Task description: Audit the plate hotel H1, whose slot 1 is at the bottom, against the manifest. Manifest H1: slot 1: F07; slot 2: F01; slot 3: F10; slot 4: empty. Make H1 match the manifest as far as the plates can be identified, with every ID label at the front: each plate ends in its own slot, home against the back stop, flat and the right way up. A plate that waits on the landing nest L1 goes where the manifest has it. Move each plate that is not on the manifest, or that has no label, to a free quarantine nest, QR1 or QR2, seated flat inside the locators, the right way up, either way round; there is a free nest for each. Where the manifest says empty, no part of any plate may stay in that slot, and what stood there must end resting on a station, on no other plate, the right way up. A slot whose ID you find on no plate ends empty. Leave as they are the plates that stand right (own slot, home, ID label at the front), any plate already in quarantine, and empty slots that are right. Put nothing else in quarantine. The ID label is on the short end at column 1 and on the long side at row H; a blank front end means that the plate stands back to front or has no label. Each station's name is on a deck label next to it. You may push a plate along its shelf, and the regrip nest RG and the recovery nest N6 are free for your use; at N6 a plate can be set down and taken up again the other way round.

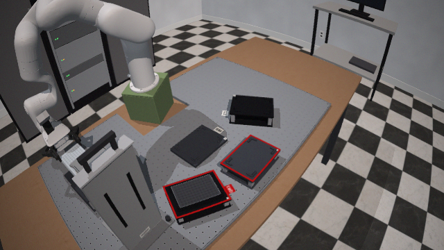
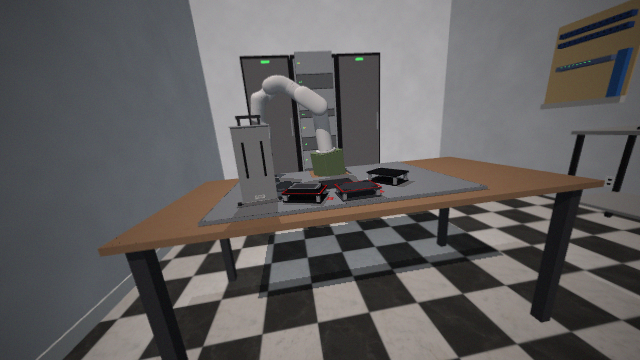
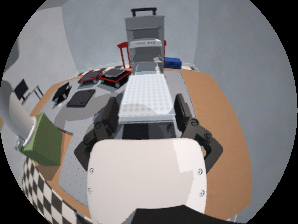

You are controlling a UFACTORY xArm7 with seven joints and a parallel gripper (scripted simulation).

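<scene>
Now: hand 5 cm short of the pale well plate and 2 cm above it. Round my hand: dark plate 38 cm ahead, 15 cm to the left, 11 cm below.
</scene>
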